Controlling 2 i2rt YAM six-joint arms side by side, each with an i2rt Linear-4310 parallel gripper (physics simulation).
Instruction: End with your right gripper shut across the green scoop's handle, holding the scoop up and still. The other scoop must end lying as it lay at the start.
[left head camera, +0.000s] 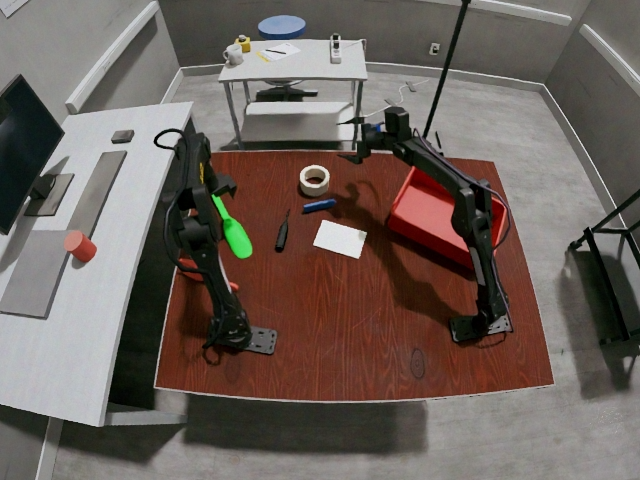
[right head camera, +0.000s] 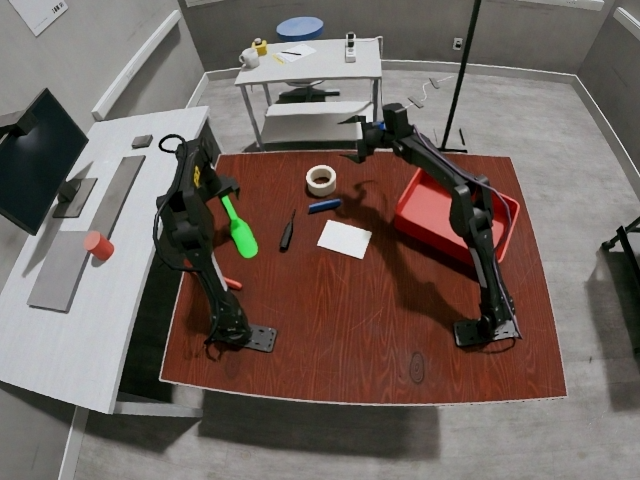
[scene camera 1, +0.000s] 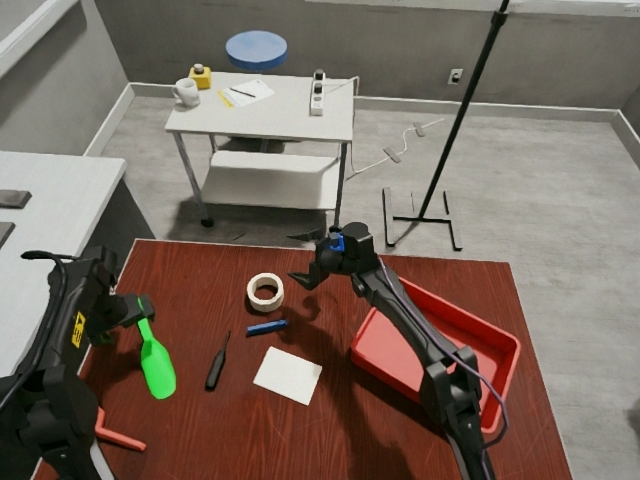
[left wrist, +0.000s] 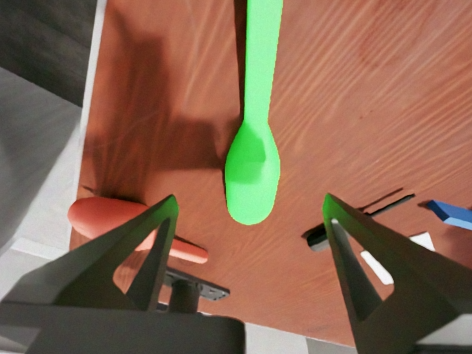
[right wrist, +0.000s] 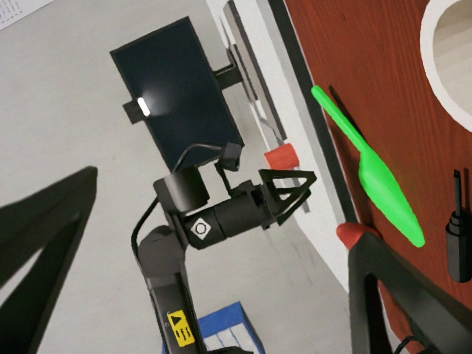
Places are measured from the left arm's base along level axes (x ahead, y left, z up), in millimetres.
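Pixels of known places: left gripper, fingertip midpoint: (left head camera: 219, 205) (right head camera: 224, 207) (scene camera 1: 133, 330) (left wrist: 248, 201) (right wrist: 312, 183); right gripper, fingertip midpoint: (left head camera: 337, 139) (right head camera: 339, 139) (scene camera 1: 287, 254) (right wrist: 235, 214); left arm's base, link origin: (left head camera: 242, 336) (right head camera: 243, 334) (left wrist: 188, 281); right arm's base, link origin: (left head camera: 479, 325) (right head camera: 486, 329).
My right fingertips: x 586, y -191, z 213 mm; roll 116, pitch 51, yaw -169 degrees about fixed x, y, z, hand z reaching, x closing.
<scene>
For each thing: its top centre in the pictures, then the offset to it from my right fingertips.
- green scoop, top centre: (left wrist: 255, 152) (right wrist: 354, 167) (scene camera 1: 146, 341) (left head camera: 226, 218) (right head camera: 234, 218) dz -179, dx -221, dy +330 mm
- red scoop, top centre: (left wrist: 144, 263) (right wrist: 356, 263) (scene camera 1: 95, 422) (left head camera: 203, 267) (right head camera: 207, 266) dz -144, dx -422, dy +338 mm
- black screwdriver, top centre: (right wrist: 448, 234) (left wrist: 360, 231) (scene camera 1: 219, 355) (left head camera: 284, 225) (right head camera: 288, 226) dz -186, dx -220, dy +136 mm
- blue bar, top centre: (scene camera 1: 268, 324) (right head camera: 325, 202) (left head camera: 320, 202) dz -183, dx -115, dy +34 mm
- tape roll, top centre: (scene camera 1: 265, 288) (left head camera: 314, 176) (right head camera: 321, 176) dz -165, dx -18, dy +69 mm
- white card, top centre: (left wrist: 403, 263) (scene camera 1: 288, 374) (right head camera: 344, 238) (left head camera: 340, 238) dz -208, dx -227, dy -46 mm
- red bin, top centre: (scene camera 1: 436, 344) (right head camera: 460, 207) (left head camera: 452, 208) dz -125, dx -108, dy -400 mm
The green scoop (left head camera: 238, 238) (right head camera: 242, 237) (scene camera 1: 158, 366) (left wrist: 252, 175) (right wrist: 387, 192) lies on the table's left side, its handle toward the back; the left arm covers the handle's far end in the head views. The red scoop (left head camera: 230, 286) (right head camera: 233, 283) (scene camera 1: 121, 439) (left wrist: 105, 215) (right wrist: 352, 234) lies nearer the front, partly hidden by the left arm. My left gripper (left wrist: 248, 201) (right wrist: 312, 183) is open and empty, pointing down above the green scoop. My right gripper (left head camera: 339, 139) (right head camera: 340, 139) (scene camera 1: 289, 255) is open and empty, raised near the back edge, pointing left.
A black screwdriver (left head camera: 281, 236) (scene camera 1: 216, 367), a blue bar (left head camera: 319, 205) (scene camera 1: 266, 327), a tape roll (left head camera: 305, 184) (scene camera 1: 252, 298) and a white card (left head camera: 339, 238) (scene camera 1: 287, 375) lie mid-table. A red bin (left head camera: 429, 242) (scene camera 1: 385, 374) stands under the right arm.
</scene>
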